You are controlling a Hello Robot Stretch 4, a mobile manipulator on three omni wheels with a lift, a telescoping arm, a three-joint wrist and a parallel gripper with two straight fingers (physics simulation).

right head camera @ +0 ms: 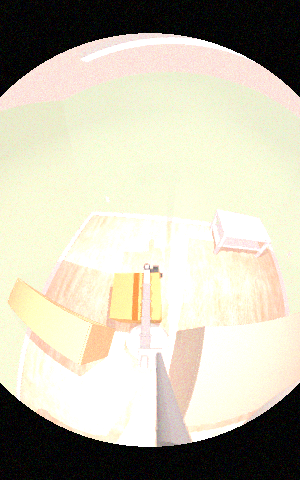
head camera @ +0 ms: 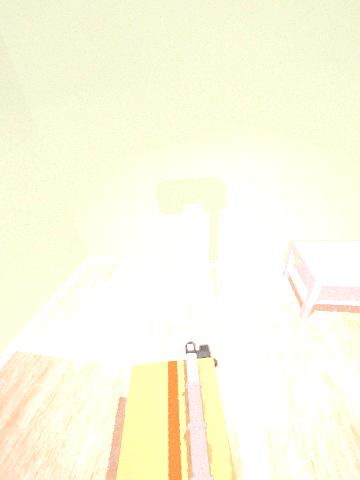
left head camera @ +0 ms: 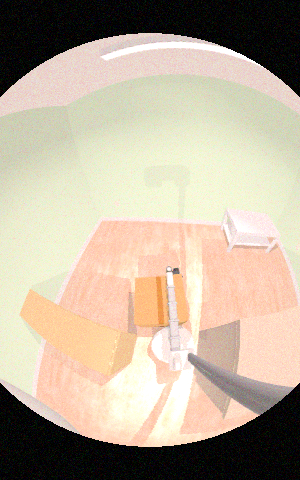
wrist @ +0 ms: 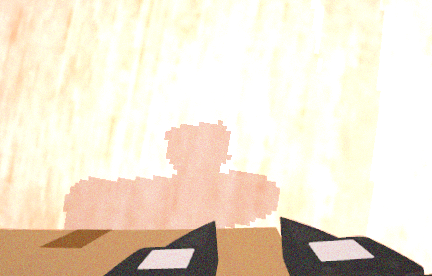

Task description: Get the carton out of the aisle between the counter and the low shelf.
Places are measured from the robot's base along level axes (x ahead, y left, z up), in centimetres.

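Pixels of known places: gripper, fingertip midpoint: [wrist: 248,239].
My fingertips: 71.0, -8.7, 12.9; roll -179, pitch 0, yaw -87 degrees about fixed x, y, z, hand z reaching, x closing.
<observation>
Behind a point stands the place of what it marks, as x, y, z.
The carton [head camera: 150,415] @(43.6, 20.9, 38.0) [left head camera: 147,302] @(40.5, 20.8, 37.9) [right head camera: 123,297] @(40.9, 20.7, 38.0) [wrist: 125,237] @(67.2, 4.9, 0.6), a yellow-orange box with a darker stripe, stands on the floor under my extended arm. It appears mostly beyond the far ends of the counter [left head camera: 270,345] @(-11.8, -48.5, 88.3) [right head camera: 240,365] @(-16.4, -49.6, 88.3) at right and the low shelf [left head camera: 75,335] @(2.8, 74.7, 58.3) [right head camera: 55,325] @(1.9, 72.0, 58.3) at left. Its near edge is about level with the counter's far corner. My gripper [wrist: 248,239] @(71.0, -8.7, 12.9) is open, with nothing held between its fingers. The fingertips are over the carton's far edge in the wrist view; whether they touch it is unclear. In the head views the fingers are hidden.
A white low table [head camera: 330,260] @(134.8, -123.4, 42.4) [left head camera: 250,225] @(123.8, -131.1, 42.3) [right head camera: 240,227] @(125.7, -133.8, 42.4) stands at the back right. Green walls bound the room at the back and left. My round white base [left head camera: 161,345] @(-0.4, 10.4, 18.7) is close behind the carton, near the shelf's right end.
</observation>
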